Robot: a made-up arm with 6 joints.
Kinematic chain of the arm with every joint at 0, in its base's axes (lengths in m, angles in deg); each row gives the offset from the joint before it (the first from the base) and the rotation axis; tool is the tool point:
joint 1: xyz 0 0 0.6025 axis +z
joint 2: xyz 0.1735 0 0 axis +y
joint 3: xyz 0 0 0.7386 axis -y
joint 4: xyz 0 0 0.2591 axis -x
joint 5: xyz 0.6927 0 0 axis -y
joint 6: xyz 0.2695 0 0 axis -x
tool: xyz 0 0 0
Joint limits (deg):
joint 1: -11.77..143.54
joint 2: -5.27..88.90
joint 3: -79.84..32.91
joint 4: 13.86..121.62
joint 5: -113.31..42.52
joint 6: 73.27..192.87
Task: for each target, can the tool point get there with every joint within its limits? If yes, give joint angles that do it. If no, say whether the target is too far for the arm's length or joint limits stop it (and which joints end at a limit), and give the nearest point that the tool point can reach.
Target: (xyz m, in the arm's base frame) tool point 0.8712 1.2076 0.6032
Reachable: yes | joints 57.13 42.74 -4.48 67.99 -17.78 103.71
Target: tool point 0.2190 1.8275 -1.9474
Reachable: no: too far | nearest point 0.1494 1.2464 -0.3312 | short by 1.719 m
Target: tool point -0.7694 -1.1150 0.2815
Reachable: no: joint limits stop it (at a limit: joint 1, joint 2, joint 3, joint 5) | nearest point -0.1765 -0.0952 0.2039 | short by 1.182 m
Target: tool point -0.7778 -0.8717 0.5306
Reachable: no: joint limits stop it (at a limit: joint 1, joint 2, joint 3, joint 5) | nearest point -0.1673 -0.0941 0.2375 | short by 1.031 m
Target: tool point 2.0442 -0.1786 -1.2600
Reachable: no: too far | nearest point 1.4300 -0.1249 -0.2450 | short by 1.188 m
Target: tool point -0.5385 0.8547 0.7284
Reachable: yes | joints 120.57 3.01 -52.60 28.43 13.05 158.08
